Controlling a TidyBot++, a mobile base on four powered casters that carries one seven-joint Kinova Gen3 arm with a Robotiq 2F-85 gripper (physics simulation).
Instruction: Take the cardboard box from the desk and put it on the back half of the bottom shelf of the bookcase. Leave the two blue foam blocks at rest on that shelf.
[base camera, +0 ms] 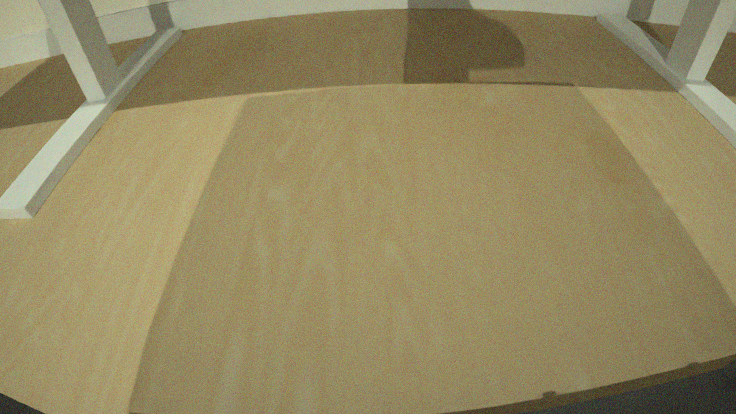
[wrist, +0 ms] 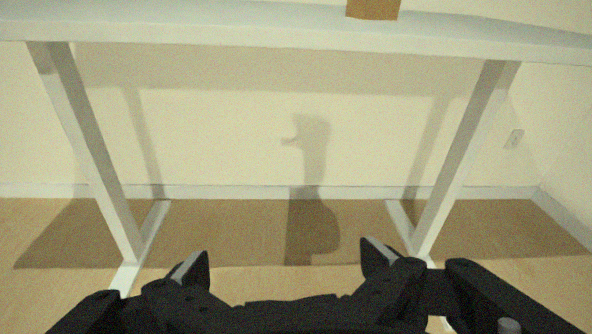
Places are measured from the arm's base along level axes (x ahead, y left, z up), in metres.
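Where they show: gripper, between the fingertips: [wrist: 286, 261].
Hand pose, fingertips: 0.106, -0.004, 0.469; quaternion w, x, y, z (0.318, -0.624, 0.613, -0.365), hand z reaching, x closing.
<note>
Each offset is from my fingertips to the top centre of the thing, as dx, dy, dz. "spot": to the spot under its first point.
The cardboard box {spot: +0.483, -0.207, +0.103} [wrist: 373, 9] shows in part at the top edge of the wrist view, right of the middle, on the white desk [wrist: 250, 35]. Its upper part is cut off by the frame. My gripper [wrist: 286, 261] is open, with its two black fingers wide apart and no object between them. In the wrist view it is in front of the desk, and the box appears well above the fingertips. The bookcase and the two blue foam blocks do not show in either view.
The desk's left leg [wrist: 92, 150] [base camera: 84, 56] and right leg [wrist: 462, 160] [base camera: 702, 46] stand on long floor feet, one at each side. A pale wall [wrist: 225, 135] with a baseboard is behind the desk. An outlet {+0.999, -1.308, -0.409} [wrist: 514, 139] is on the wall at the right.
</note>
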